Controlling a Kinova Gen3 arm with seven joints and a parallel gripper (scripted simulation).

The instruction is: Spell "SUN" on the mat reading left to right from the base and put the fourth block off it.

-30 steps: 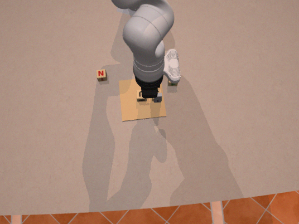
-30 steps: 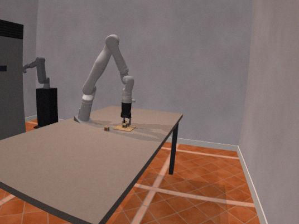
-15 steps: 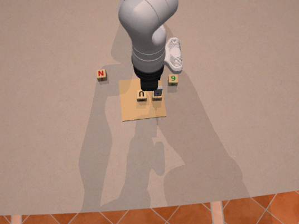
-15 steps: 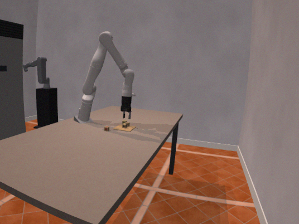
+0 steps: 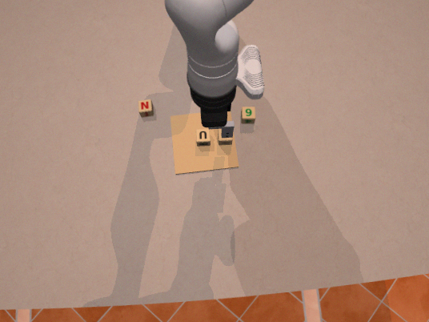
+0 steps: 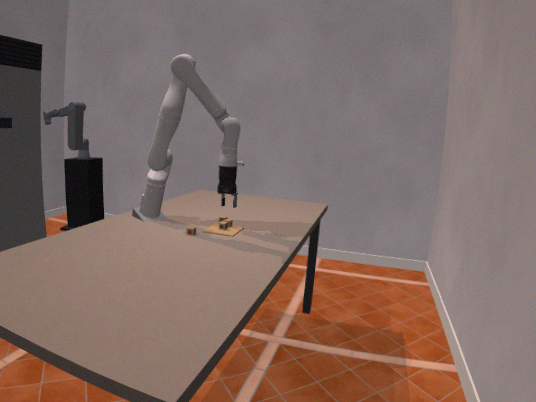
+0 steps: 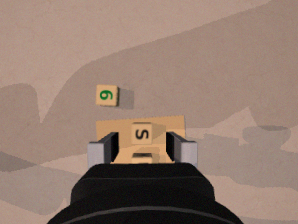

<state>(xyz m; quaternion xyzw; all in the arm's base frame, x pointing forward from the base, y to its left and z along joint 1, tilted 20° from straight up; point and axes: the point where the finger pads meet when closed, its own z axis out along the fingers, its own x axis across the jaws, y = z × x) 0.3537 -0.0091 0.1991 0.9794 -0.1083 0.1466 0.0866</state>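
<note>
Now: the N block 15 cm to the right of my hand, 12 cm behind it and 10 cm below it. Round my hand: mat: 11 cm below, 5 cm to the right, 1 cm behind; U block: 9 cm below, 5 cm to the right, 1 cm behind; S block: 9 cm below.
</note>
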